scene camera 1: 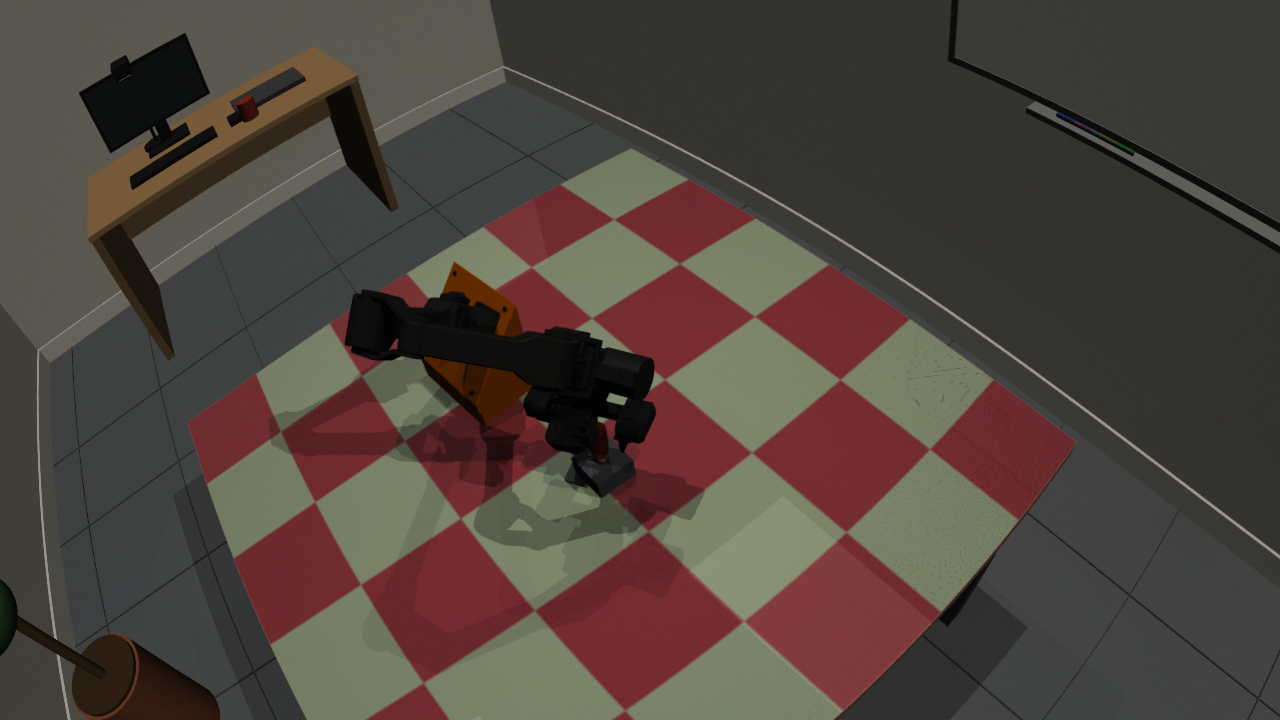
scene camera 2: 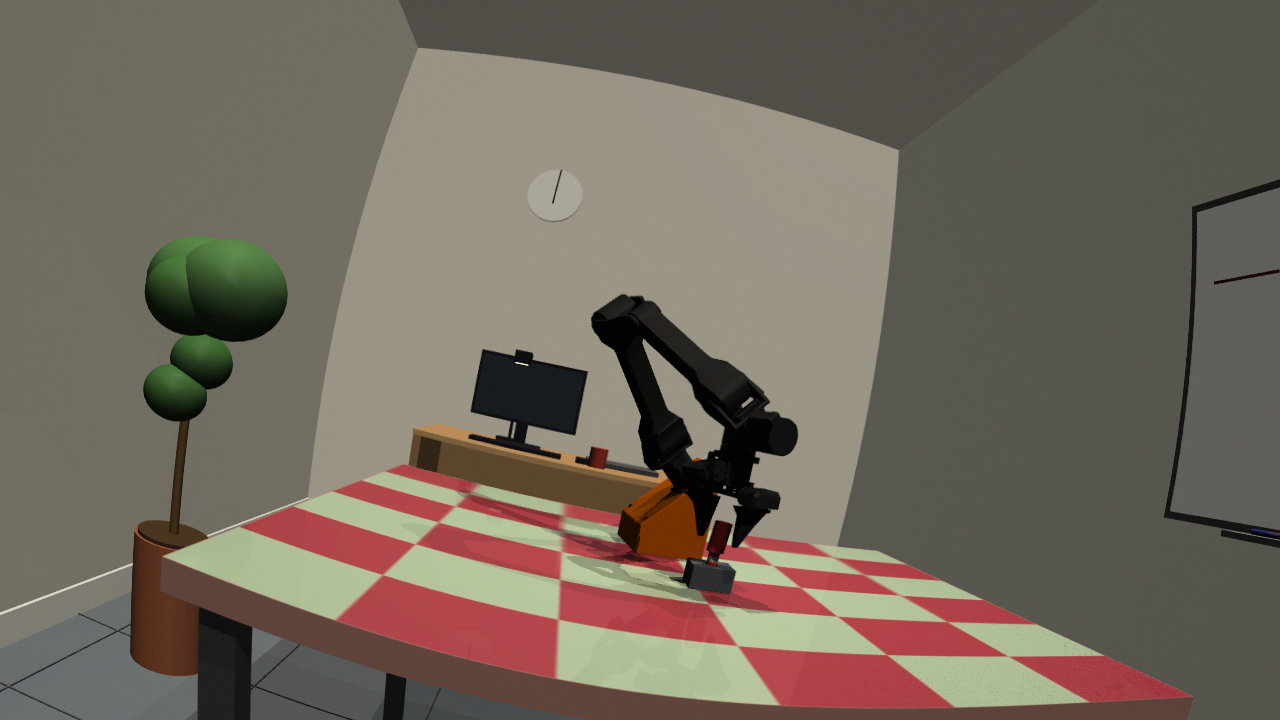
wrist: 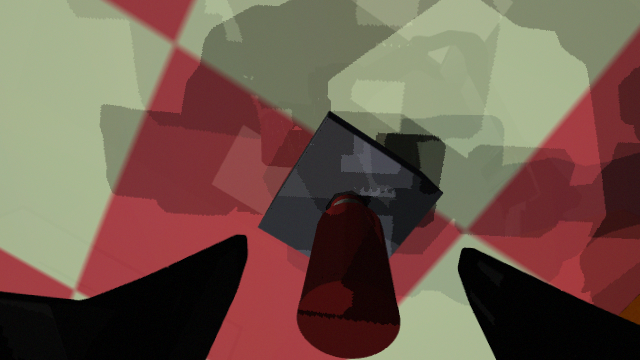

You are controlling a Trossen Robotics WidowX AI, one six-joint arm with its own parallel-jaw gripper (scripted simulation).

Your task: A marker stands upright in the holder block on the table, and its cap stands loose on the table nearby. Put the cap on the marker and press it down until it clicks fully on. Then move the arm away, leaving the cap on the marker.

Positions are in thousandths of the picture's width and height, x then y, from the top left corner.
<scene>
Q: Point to a cap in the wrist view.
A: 545, 829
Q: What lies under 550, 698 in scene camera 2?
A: The gripper.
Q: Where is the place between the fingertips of the gripper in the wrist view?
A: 551, 701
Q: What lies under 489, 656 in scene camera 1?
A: A holder block.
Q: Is the gripper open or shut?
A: Open.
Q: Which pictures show the gripper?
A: Scene camera 1, scene camera 2 and the wrist view: all of them.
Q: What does the gripper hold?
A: Nothing.
</scene>
